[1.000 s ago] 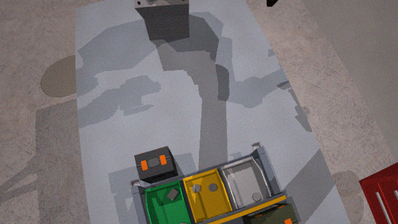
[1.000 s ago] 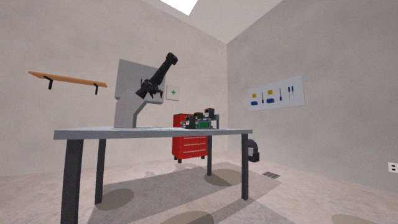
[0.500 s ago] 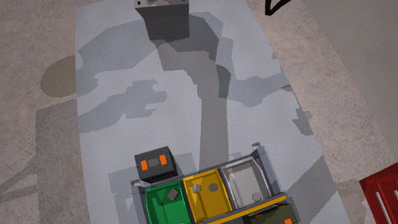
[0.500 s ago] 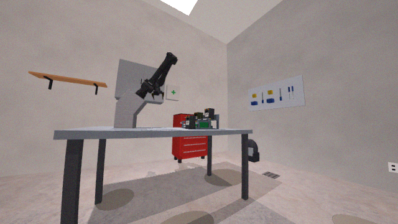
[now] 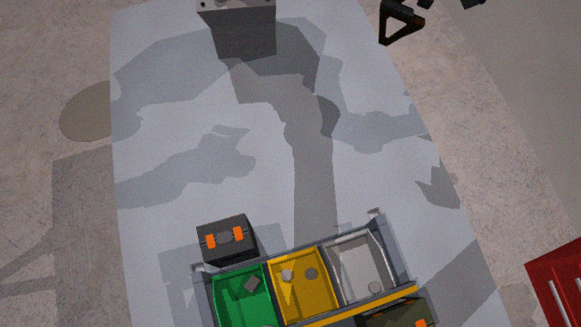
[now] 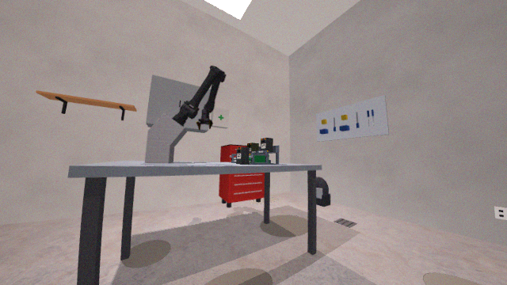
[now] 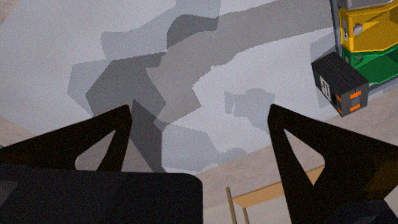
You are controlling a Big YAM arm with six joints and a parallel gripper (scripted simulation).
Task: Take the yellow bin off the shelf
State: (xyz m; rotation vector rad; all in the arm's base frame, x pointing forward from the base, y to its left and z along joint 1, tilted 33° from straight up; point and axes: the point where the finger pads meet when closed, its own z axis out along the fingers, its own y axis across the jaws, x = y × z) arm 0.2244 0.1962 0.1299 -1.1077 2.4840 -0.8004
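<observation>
My hand is 310 mm short of the yellow bin, 300 mm to the left of it and 270 mm above it. The rest, counted from my hand: green bin (300 mm ahead, 410 mm to the right, 270 mm below); then grey bin (330 mm ahead, 190 mm to the right, 270 mm below).
</observation>
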